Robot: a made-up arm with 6 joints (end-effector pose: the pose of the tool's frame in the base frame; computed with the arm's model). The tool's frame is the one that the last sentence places. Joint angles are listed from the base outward.
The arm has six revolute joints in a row. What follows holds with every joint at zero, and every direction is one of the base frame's. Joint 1 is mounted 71.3 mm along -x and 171.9 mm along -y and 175.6 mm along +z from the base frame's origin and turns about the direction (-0.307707, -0.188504, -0.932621). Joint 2 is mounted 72.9 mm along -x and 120.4 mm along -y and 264.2 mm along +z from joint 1 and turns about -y. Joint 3 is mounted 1.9 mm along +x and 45.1 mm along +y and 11.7 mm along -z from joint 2 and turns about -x. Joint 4 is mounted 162.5 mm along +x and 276.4 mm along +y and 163 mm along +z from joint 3 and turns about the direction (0.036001, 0.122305, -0.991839). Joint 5 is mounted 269.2 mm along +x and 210.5 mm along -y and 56 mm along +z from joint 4 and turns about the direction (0.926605, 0.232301, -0.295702). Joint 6 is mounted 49.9 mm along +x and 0.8 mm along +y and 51.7 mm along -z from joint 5 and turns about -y. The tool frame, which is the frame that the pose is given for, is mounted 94.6 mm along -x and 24.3 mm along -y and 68.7 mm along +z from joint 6; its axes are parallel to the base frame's.
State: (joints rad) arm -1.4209 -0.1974 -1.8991 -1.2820 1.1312 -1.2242
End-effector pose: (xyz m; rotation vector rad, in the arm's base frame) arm 0.7102 0.1618 0.4650 -1.2385 -0.4183 -1.8406
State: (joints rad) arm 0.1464 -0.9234 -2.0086 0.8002 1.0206 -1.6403
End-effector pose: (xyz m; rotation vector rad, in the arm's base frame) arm -0.2103 -0.2865 0.1072 -2.4006 -0.1519 -0.1916
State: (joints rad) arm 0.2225 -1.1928 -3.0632 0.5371 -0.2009 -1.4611
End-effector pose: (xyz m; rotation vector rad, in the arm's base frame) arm -0.2410 -0.1386 -0.0247 -2.7951 -0.2455 -0.5395
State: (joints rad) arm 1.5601 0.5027 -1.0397 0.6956 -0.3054 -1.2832
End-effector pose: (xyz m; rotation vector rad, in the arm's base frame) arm -0.3615 -0.1487 0.6897 0.9476 0.0776 -0.9732
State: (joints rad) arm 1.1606 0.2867 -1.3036 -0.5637 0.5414 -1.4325
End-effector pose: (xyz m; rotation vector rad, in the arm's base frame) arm -0.1134 -0.3607 1.0391 0.5381 0.3065 0.6014
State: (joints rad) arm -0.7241 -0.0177 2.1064 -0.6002 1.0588 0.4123
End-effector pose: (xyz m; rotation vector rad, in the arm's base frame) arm 0.1856 0.0658 0.0903 -0.9937 -0.1719 0.6620
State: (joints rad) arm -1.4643 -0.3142 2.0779 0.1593 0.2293 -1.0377
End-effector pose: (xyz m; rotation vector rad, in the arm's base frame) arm -0.1533 0.1651 0.2850 -1.4659 -0.1728 0.4643
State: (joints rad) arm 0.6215 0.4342 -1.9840 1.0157 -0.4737 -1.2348
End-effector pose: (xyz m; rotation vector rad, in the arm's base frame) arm -0.0531 -0.4583 0.3789 1.3913 1.0347 0.5003
